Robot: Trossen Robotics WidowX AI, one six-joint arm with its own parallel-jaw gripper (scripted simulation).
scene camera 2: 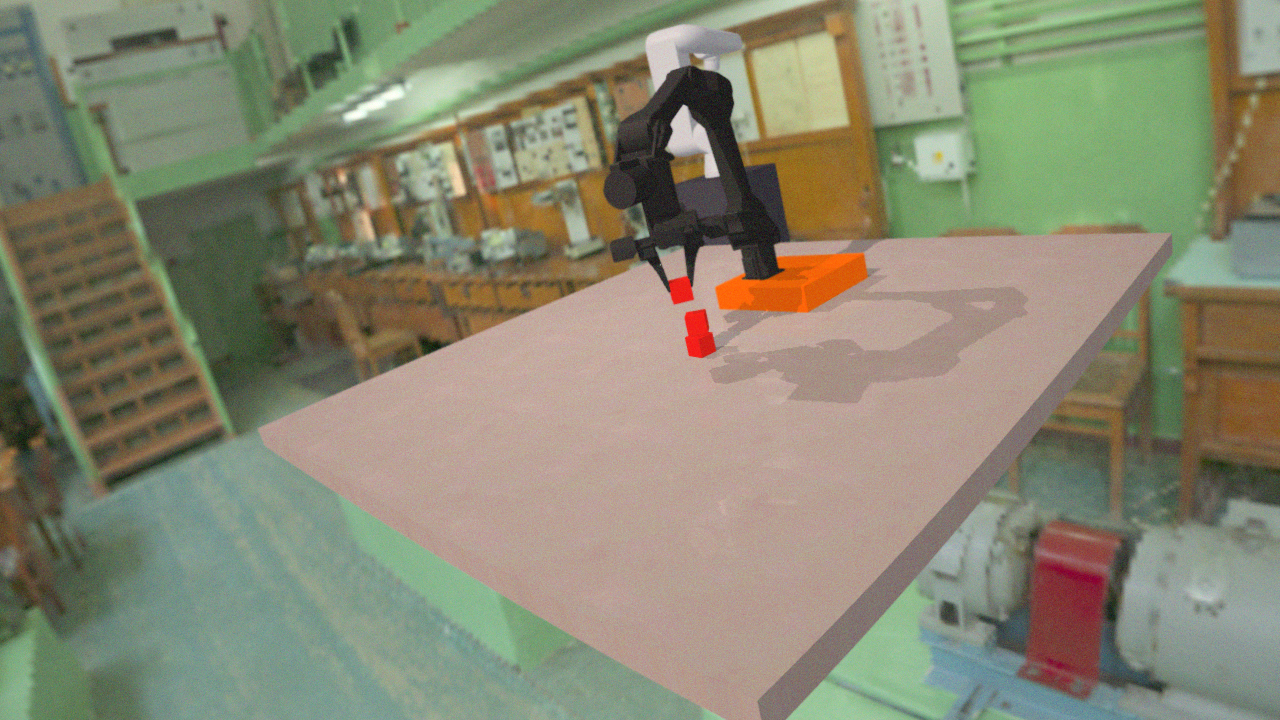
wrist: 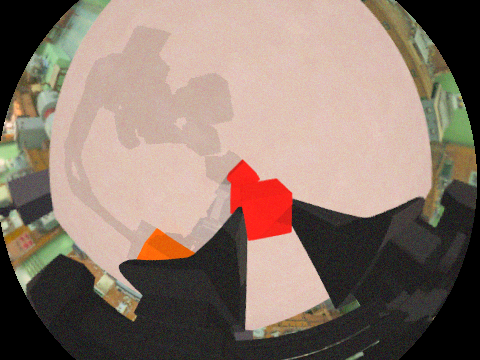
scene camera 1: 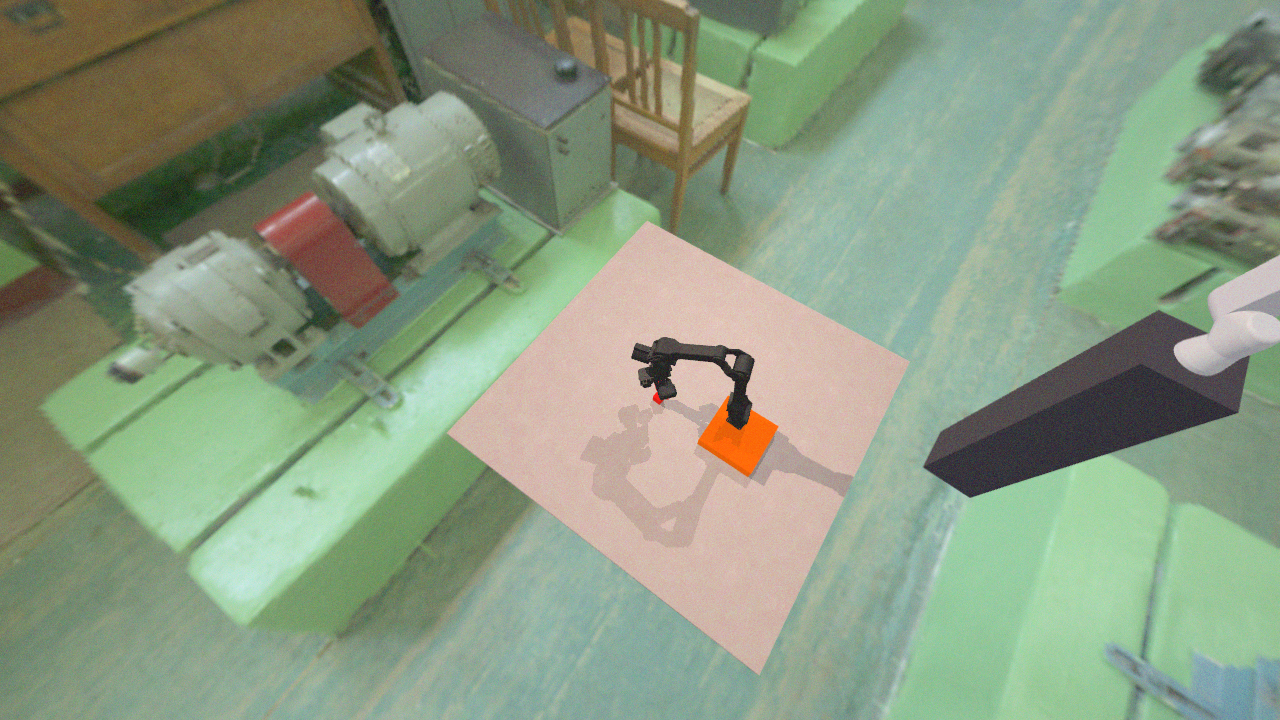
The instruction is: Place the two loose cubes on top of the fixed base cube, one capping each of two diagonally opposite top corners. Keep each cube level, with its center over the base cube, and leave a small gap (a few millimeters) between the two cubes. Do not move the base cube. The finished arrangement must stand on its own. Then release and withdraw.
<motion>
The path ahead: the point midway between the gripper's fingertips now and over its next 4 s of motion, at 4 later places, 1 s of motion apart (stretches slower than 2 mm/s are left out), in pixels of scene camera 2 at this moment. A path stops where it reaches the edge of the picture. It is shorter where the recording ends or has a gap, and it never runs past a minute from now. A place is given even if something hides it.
My gripper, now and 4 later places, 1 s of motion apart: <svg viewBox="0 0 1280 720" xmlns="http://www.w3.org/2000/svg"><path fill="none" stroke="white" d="M680 289L691 308L695 327L693 314L688 290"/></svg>
</motion>
